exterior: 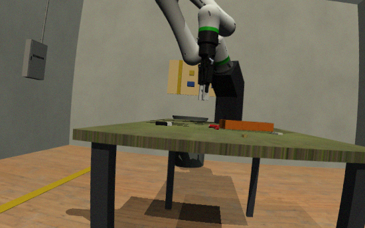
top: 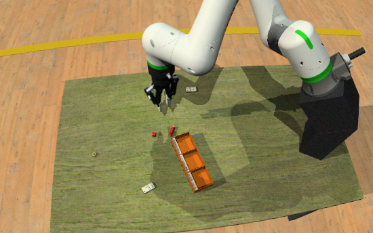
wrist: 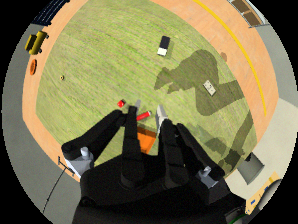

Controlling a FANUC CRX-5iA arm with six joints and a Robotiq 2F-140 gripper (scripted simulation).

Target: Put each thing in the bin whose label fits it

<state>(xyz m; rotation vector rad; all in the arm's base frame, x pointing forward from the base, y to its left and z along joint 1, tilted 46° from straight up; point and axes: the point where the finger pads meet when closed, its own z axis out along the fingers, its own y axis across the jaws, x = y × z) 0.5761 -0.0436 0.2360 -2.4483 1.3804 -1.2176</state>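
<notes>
Right now my hand is 6 cm short of the black-and-white block, 15 cm to the left of it and 15 cm above it. The rest, counted from my hand: orange bin: 9 cm behind, 22 cm to the left, 13 cm below; red cylinder: 2 cm behind, 6 cm to the left, 15 cm below; small red cube: 6 cm ahead, 6 cm to the left, 14 cm below.
</notes>
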